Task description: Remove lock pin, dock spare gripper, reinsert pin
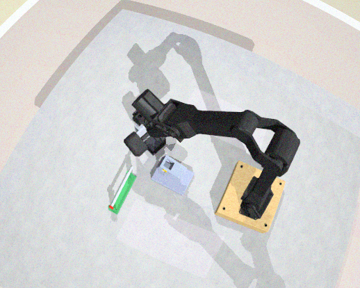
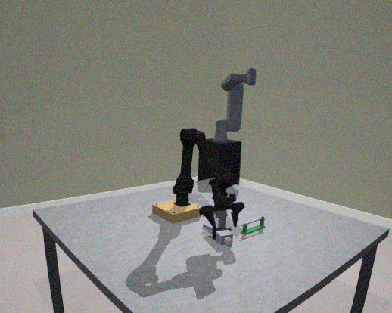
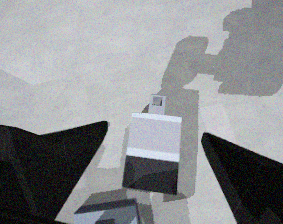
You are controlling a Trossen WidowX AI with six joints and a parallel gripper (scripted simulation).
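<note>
Right now the spare gripper is 40 mm below my gripper tip and 10 mm behind it. Also, from my gripper tip: narrow green cradle 200 mm to the left, 40 mm below, 20 mm behind; then mount 120 mm behind, 80 mm to the left, 10 mm below.
</note>
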